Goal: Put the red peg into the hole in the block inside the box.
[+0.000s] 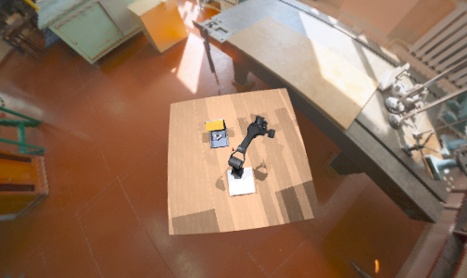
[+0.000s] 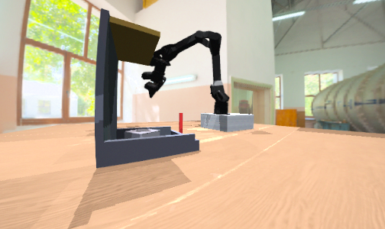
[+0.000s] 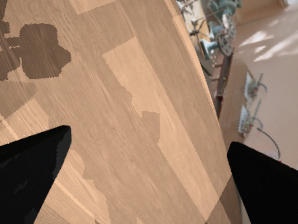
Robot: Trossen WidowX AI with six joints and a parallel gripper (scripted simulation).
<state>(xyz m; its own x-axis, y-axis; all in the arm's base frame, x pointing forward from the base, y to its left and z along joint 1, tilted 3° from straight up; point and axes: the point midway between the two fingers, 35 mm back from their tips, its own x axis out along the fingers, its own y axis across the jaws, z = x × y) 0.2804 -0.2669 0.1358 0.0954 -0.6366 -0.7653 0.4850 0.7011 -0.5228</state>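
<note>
Right now my gripper tip is 300 mm to the right of the red peg, 160 mm above it and 60 mm past it. Round my gripper tip: back wall 430 mm to the left, 150 mm ahead, 80 mm below; yellow-brown roof 430 mm to the left, 100 mm ahead, 30 mm above.
</note>
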